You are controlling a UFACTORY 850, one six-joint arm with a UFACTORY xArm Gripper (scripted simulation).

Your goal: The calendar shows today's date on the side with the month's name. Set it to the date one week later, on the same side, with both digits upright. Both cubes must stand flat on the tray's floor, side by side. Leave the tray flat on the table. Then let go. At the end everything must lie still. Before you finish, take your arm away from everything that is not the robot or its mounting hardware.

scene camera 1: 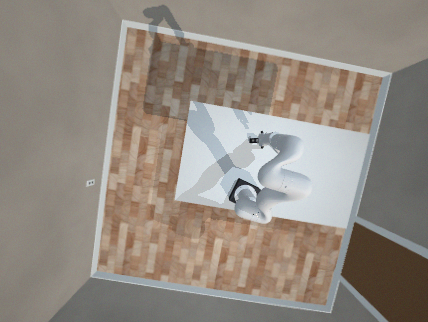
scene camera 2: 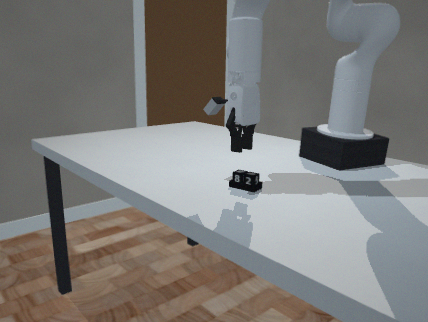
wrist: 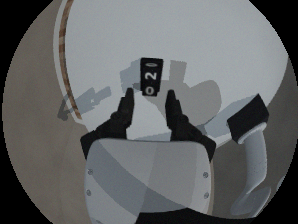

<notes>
In view: my gripper [scene camera 2: 241,150].
My gripper shows as well in the wrist view [wrist: 150,96].
</notes>
